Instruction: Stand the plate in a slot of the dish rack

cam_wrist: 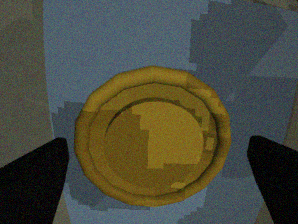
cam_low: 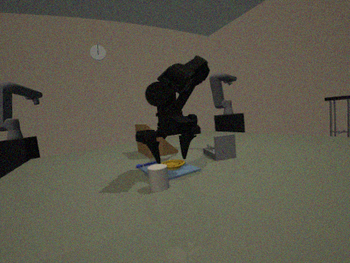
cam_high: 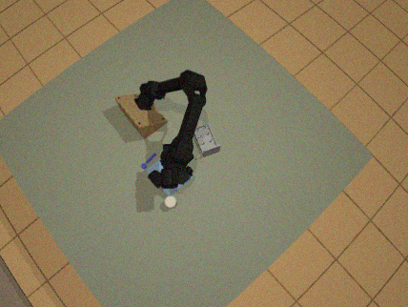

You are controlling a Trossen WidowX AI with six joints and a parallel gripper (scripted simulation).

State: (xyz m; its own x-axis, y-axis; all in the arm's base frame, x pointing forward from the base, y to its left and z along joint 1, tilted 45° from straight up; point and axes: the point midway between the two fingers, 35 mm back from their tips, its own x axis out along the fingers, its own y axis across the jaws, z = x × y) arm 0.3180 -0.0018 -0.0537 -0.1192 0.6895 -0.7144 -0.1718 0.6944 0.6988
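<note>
Now: the yellow plate 1 cm below my gripper tip. Round my gripper tip: grey dish rack (5 cm behind, 19 cm to the left); white cup (10 cm ahead, 7 cm to the right); blue spoon (10 cm behind, 7 cm to the right, 2 cm below).
</note>
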